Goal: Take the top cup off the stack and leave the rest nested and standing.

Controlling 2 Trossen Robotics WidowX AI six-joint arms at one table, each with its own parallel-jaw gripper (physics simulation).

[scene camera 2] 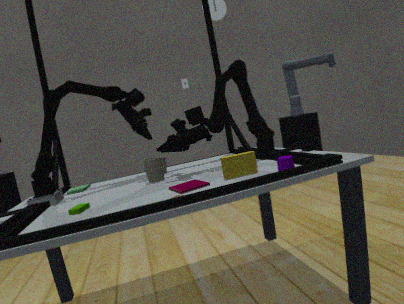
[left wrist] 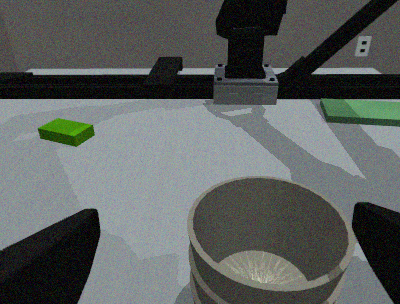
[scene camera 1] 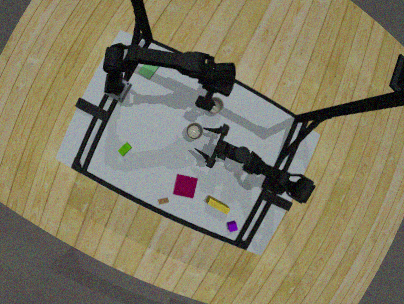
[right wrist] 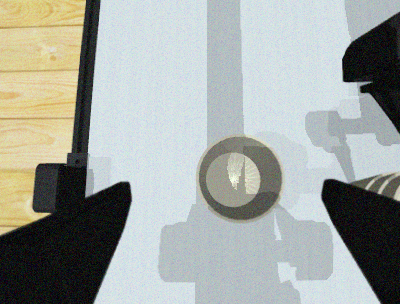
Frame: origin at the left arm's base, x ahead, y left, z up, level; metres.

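Seen in the pictures: left gripper, fingertip midpoint: (scene camera 2: 158,150) (left wrist: 226,217) (scene camera 1: 198,138); right gripper, fingertip midpoint: (scene camera 2: 150,139) (scene camera 1: 219,95) (right wrist: 226,189); left arm's base, link origin: (scene camera 2: 266,151) (scene camera 1: 274,182); right arm's base, link origin: (scene camera 2: 45,194) (left wrist: 244,72) (scene camera 1: 116,87).
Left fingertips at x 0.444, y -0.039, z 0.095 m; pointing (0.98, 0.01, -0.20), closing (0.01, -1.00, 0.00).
Offsets run from my left fingertips to a thing's middle. "spot": to the spot under its first point.
A grey-beige stack of nested cups {dx +0.027, dy -0.022, dz -0.052 m} (scene camera 1: 194,131) (scene camera 2: 154,172) (left wrist: 270,230) (right wrist: 385,186) stands upright on the table, and several rims show at the edge of the right wrist view. A separate cup {dx -0.010, dy -0.169, dz -0.070 m} (scene camera 1: 217,106) (right wrist: 270,165) of the same colour stands mouth up on the table, apart from the stack. My right gripper (scene camera 1: 207,103) (scene camera 2: 150,138) (right wrist: 226,189) is open and empty above the separate cup. My left gripper (scene camera 1: 199,140) (scene camera 2: 159,149) (left wrist: 226,217) is open and empty beside the stack; in its wrist view the stack's rim shows between the fingertips.
A dark red square {spot: dx -0.041, dy +0.228, dz -0.109 m} (scene camera 1: 185,186) (scene camera 2: 189,186), a yellow block {dx -0.214, dy +0.246, dz -0.081 m} (scene camera 1: 218,204) (scene camera 2: 239,165), a purple block {dx -0.336, dy +0.327, dz -0.096 m} (scene camera 1: 232,226) (scene camera 2: 285,163) and a small brown piece {dx +0.029, dy +0.338, dz -0.112 m} (scene camera 1: 163,201) lie near the front edge. A bright green block {dx +0.295, dy +0.183, dz -0.109 m} (scene camera 1: 125,149) (left wrist: 66,132) and a pale green slab {dx +0.352, dy -0.236, dz -0.111 m} (scene camera 1: 148,71) (left wrist: 362,111) lie at the left.
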